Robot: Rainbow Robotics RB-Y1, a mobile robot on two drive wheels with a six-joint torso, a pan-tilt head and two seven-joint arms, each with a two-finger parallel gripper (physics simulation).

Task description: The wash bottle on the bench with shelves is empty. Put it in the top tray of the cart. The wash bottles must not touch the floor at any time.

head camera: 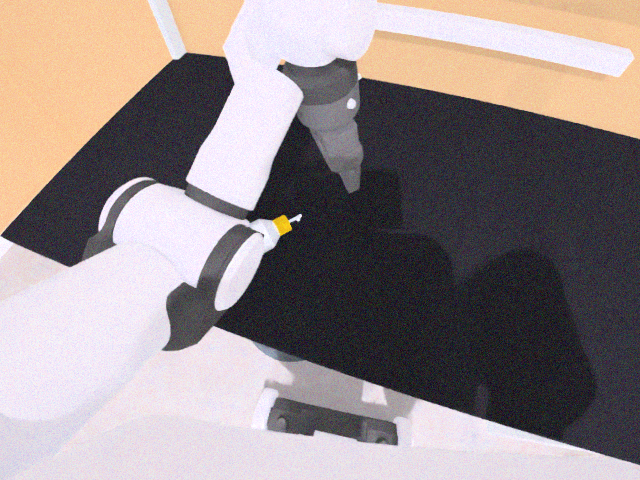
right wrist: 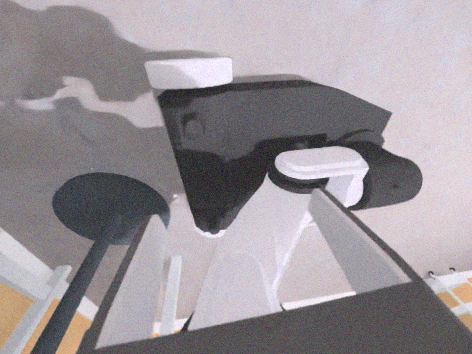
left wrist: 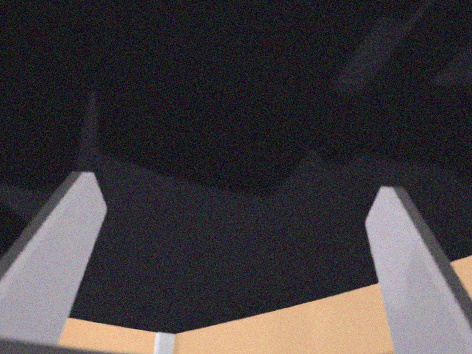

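Where they show: left gripper, fingertip midpoint: (head camera: 340, 167) (left wrist: 235, 198); right gripper, fingertip midpoint: (right wrist: 239, 211); robot's base, link origin: (head camera: 331, 429).
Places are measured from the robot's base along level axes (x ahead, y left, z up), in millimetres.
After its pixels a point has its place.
The wash bottle (head camera: 282, 225) @(y 167, x 366, z 957 mm) shows in the head view by its yellow collar, thin white nozzle and pale shoulder, beyond the elbow of my left arm. The arm hides the rest of it. It is over the black bench top (head camera: 496, 170) @(y -255, x 625, z 915 mm) (left wrist: 225, 260) @(y -182, x 629, z 915 mm). My left gripper (head camera: 352, 190) (left wrist: 235, 198) @(y 81, x 473, z 1012 mm) is open and empty, above the bench top, to the right of and farther up the picture than the bottle's nozzle. The bottle does not show in the left wrist view. My right gripper (right wrist: 239, 211) @(y -210, x -50, z 508 mm) is open and empty, beside the robot's own base. The cart does not show.
A white bar (head camera: 501, 42) @(y -217, x 850, z 1084 mm) runs behind the bench top's far edge, and a white post (head camera: 168, 28) @(y 693, x 962, z 1009 mm) (left wrist: 165, 343) @(y -771, x 792, z 944 mm) stands at its far corner. In the right wrist view, a dark round disc (right wrist: 95, 200) on a dark pole is near the left finger. The robot's dark base (right wrist: 280, 110) @(y -176, x -211, z 170 mm) is on the pale floor.
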